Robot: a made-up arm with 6 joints.
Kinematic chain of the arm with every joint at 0, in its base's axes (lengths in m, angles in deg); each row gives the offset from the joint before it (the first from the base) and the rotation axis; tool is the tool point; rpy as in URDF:
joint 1: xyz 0 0 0.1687 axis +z
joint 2: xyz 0 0 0 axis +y
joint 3: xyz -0.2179 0 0.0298 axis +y
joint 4: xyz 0.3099 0 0.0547 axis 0.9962 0 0.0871
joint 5: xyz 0 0 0 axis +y
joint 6: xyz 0.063 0 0.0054 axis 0.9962 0 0.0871
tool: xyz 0 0 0 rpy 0 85 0
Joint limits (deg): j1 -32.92..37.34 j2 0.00..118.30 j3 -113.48..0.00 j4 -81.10..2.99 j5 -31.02..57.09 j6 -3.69..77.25
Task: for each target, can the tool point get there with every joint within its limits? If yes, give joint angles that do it. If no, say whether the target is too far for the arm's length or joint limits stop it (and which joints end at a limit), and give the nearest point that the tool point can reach.
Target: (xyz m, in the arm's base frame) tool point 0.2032 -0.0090 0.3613
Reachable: yes | joints 7.71 35.31 -35.08 -67.12 38.29 25.14
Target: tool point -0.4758 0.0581 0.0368
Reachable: no: joint limits stop it (at a limit: joint 1, joint 2, joint 3, joint 5) | nearest point -0.0351 -0.0056 0.0350 | short by 0.445 m
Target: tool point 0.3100 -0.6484 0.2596
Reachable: no: too far | nearest point 0.3680 -0.3008 0.2848 | short by 0.353 m
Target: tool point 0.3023 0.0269 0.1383
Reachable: yes | joints 8.92 88.64 -38.88 -67.66 20.19 49.09
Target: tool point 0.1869 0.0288 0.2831
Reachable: yes | joints 19.84 28.21 -18.64 -69.89 37.65 17.55
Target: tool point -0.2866 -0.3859 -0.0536
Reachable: no: joint limits stop it (at a limit: joint 1, joint 2, joint 3, joint 4, joint 5) | nearest point -0.0204 -0.0493 0.0194 | short by 0.435 m
